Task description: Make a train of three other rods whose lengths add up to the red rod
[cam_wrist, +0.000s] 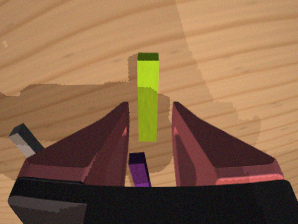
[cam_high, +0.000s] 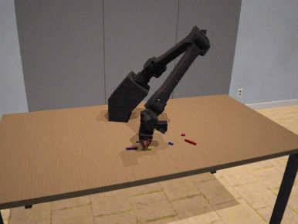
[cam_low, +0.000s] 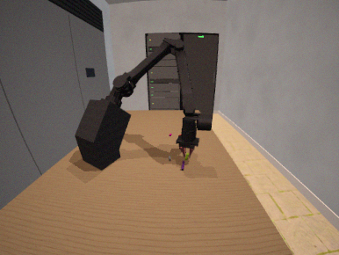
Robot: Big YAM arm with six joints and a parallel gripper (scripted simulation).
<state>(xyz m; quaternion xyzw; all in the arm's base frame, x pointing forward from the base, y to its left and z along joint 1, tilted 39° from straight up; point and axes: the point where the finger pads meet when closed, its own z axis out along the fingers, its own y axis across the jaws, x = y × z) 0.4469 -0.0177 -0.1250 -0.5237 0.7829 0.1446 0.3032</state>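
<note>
My hand is 10 mm to the right of the lime rod and 10 mm above it. Also, from my hand: grey rod 90 mm behind, 10 mm to the right, 10 mm below; then purple rod 60 mm to the right, 20 mm behind, 10 mm below; then red rod 260 mm to the left, 10 mm below.
</note>
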